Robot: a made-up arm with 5 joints.
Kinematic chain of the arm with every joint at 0, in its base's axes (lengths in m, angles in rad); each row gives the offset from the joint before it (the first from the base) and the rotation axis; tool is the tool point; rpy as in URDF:
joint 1: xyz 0.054 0 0.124 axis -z
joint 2: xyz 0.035 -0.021 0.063 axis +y
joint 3: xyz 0.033 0 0.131 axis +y
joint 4: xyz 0.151 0 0.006 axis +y
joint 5: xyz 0.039 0.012 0 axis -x
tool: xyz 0 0 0 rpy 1.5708 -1.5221 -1.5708
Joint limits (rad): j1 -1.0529..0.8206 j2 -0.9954..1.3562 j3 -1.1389..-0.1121 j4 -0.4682..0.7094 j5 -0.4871..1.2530
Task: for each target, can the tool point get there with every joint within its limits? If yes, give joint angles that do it. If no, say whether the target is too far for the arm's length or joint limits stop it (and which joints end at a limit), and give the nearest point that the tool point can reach.
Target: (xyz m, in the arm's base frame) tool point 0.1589 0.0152 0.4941
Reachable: yes | joints -0.2292 -0.3094 -0.8289 0.1436 0.4288
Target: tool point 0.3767 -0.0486 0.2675
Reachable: yes | joints 0.1218 0.6027 -0.4995 -0.1269 0.0504
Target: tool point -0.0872 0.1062 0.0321
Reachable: no: joint limits stop it (at a limit: joint 1, joint 2, joint 3, joint 4) | nearest point 0.1656 0.1777 0.0054 | short by 0.264 m
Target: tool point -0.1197 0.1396 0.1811
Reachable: no: joint limits stop it (at a limit: joint 2, joint 3, joint 4) | nearest point -0.0835 0.1105 0.4304 | short by 0.254 m
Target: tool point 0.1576 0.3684 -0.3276
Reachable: no: too far | nearest point 0.1805 0.2039 0.0058 | short by 0.372 m
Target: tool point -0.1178 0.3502 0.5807
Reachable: no: too far | nearest point -0.0713 0.1212 0.4336 | short by 0.276 m
